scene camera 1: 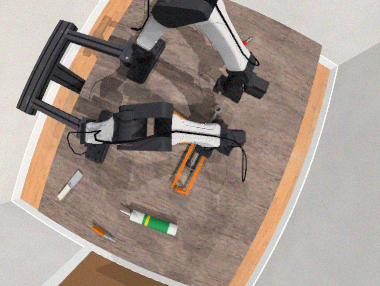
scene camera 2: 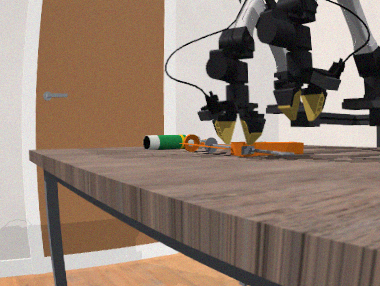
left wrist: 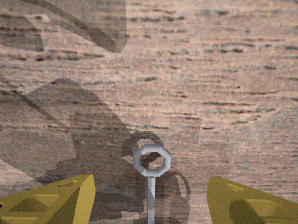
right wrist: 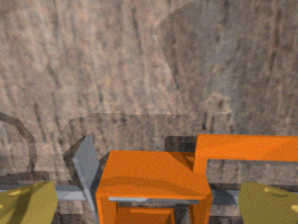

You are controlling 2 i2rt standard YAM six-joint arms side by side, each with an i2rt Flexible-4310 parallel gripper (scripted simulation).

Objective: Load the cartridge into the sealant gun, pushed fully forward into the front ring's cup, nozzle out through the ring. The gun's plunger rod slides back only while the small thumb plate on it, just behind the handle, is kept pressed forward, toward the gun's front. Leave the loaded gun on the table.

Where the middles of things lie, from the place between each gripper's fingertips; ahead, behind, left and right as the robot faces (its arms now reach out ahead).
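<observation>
You'd find my right hand (scene camera 2: 238,144) 20 mm above the orange sealant gun (scene camera 2: 297,147), 50 mm past it and 40 mm to the left of it. Counted from my left hand (scene camera 2: 302,120), the orange sealant gun is 70 mm below it, 20 mm behind it and 240 mm to the right of it. Going by its middle, the orange sealant gun is nearer to my right hand than to my left hand.
</observation>
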